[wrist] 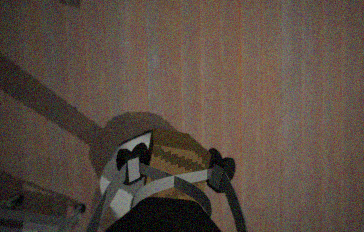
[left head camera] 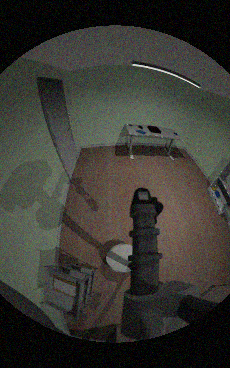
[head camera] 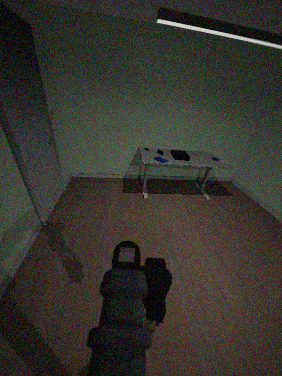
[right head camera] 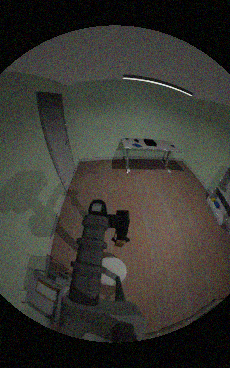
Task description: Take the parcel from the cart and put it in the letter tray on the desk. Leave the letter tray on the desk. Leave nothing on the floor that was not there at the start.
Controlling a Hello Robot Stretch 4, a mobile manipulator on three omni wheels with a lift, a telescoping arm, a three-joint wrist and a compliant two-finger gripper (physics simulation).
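Seen in the pictures: gripper, between the fingertips: (wrist: 176,159) (head camera: 146,321) (right head camera: 120,240); robot's base, origin of its link: (left head camera: 121,257) (right head camera: 110,270).
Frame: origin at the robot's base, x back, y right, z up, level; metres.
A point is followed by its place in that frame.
The parcel (wrist: 162,164) {x -0.276, y 0.076, z 0.890 m} (right head camera: 120,243) {x -0.239, y 0.090, z 0.871 m} (head camera: 150,325) {x -0.246, y 0.095, z 0.888 m} is a small brown box. My gripper (wrist: 176,159) {x -0.269, y 0.088, z 0.837 m} is shut on it, one finger on each side, and holds it above the floor. The desk (head camera: 200,162) {x -2.363, y 1.111, z 0.693 m} (left head camera: 145,134) {x -2.187, y 0.497, z 0.681 m} (right head camera: 157,147) {x -2.283, y 0.931, z 0.693 m} is a light table with metal legs by the far wall, well beyond my gripper. A black rectangular thing (head camera: 180,155) {x -2.622, y 0.824, z 0.695 m} (left head camera: 154,129) {x -2.597, y 0.833, z 0.696 m} (right head camera: 150,142) {x -2.596, y 0.830, z 0.695 m} lies on it; I cannot tell if it is the letter tray. The grey cart (left head camera: 62,301) {x 0.537, y -0.520, z 0.635 m} (right head camera: 41,301) stands at the lower left, with part of it in the wrist view.
A blue flat thing (head camera: 160,159) {x -2.306, y 0.410, z 0.701 m} and small dark things lie on the desk. A door (head camera: 25,95) {x -1.850, y -1.195, z 1.435 m} (left head camera: 57,117) {x -1.782, y -1.187, z 1.269 m} (right head camera: 53,122) {x -1.774, y -1.186, z 1.445 m} is in the left wall. Another piece of furniture with blue and yellow things stands at the right edge of both side head views. The room is dim.
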